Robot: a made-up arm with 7 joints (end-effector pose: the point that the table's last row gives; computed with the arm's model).
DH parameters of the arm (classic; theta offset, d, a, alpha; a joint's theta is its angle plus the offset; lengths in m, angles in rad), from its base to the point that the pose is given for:
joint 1: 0 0.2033 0 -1.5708
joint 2: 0 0 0 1.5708
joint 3: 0 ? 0.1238 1.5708
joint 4: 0 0 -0.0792 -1.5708
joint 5: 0 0.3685 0 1.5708
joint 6: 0 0 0.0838 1.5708
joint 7: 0 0 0 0
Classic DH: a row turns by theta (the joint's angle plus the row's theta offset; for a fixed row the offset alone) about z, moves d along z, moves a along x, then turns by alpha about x.
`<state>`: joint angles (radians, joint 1 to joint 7).
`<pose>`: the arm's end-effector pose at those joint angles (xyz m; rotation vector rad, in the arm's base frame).
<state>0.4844 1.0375 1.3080 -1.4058 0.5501 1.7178 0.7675</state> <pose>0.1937 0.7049 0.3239 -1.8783 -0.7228 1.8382</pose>
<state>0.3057 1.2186 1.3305 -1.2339 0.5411 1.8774 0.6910</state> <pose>0.4075 0.6485 0.2741 -1.6764 -0.2833 1.5589</pose>
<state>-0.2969 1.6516 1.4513 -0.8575 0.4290 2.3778 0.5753</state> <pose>0.7743 0.1321 0.0785 -1.1382 0.8515 0.5547</pose>
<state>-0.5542 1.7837 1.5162 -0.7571 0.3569 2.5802 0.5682</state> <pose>0.7565 -0.1156 0.0089 -0.8611 1.2276 0.1687</pose>
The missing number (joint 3, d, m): 0.329
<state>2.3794 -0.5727 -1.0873 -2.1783 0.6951 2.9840 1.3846</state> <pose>0.3056 0.3772 0.5005 -1.7526 0.9230 0.7927</pose>
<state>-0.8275 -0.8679 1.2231 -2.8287 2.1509 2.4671 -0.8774</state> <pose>0.2866 0.0699 0.2816 -2.4437 0.5159 -0.9924</pose>
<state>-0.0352 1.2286 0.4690 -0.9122 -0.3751 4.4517 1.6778</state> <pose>0.6399 0.1159 0.1584 -0.5356 0.5740 -1.0456</pose>
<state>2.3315 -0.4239 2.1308 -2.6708 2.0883 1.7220 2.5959</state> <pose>-0.1316 -0.3538 0.0845 2.0200 0.1626 0.9393</pose>
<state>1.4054 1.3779 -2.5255 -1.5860 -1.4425 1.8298 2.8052</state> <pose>0.3955 0.2473 0.7289 -0.9014 -0.4827 2.4679</pose>
